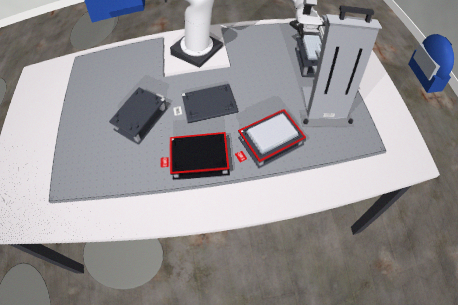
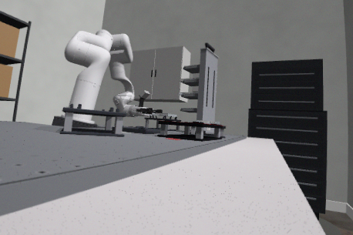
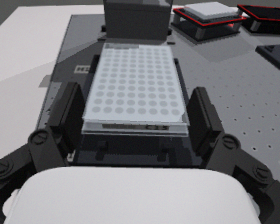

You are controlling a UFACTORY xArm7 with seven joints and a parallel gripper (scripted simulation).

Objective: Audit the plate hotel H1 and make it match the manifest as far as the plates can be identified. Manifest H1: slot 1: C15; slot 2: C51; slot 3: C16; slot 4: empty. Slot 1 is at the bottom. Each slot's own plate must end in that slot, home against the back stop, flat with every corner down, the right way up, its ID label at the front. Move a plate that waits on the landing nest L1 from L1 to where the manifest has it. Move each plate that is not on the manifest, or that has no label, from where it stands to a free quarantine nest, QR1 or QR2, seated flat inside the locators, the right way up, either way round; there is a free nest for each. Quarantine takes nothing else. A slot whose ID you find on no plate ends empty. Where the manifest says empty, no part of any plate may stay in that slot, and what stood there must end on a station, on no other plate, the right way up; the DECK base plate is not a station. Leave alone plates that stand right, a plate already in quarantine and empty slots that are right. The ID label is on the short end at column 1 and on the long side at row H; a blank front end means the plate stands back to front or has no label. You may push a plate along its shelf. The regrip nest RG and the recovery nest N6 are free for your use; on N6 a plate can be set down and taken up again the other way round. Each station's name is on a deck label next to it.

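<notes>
My hand is 10 cm above the RG label, 5 cm past it and 1 cm to the right of it. Round my hand: H1 label: 20 cm ahead, 10 cm below, 5 cm to the left; then white plate: 35 cm ahead, 29 cm to the right, 5 cm below; then plate labelled C16: 23 cm ahead, 16 cm above, 6 cm to the right.
</notes>
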